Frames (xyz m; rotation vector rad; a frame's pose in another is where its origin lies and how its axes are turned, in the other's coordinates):
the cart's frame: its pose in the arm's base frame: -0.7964 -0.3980 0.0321 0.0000 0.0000 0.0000
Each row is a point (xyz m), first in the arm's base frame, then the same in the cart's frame.
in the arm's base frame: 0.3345 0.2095 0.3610
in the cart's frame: 1.1309 0.6075 0.3289
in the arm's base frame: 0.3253 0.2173 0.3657
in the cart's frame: 1.1217 0.6153 0.3336
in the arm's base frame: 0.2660 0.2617 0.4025
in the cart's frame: 1.0624 0.6597 0.3704
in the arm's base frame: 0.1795 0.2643 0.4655
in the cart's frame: 0.9759 0.6623 0.4334
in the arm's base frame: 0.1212 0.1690 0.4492
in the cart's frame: 0.9176 0.5670 0.4171
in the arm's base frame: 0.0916 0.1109 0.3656
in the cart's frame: 0.8880 0.5089 0.3335
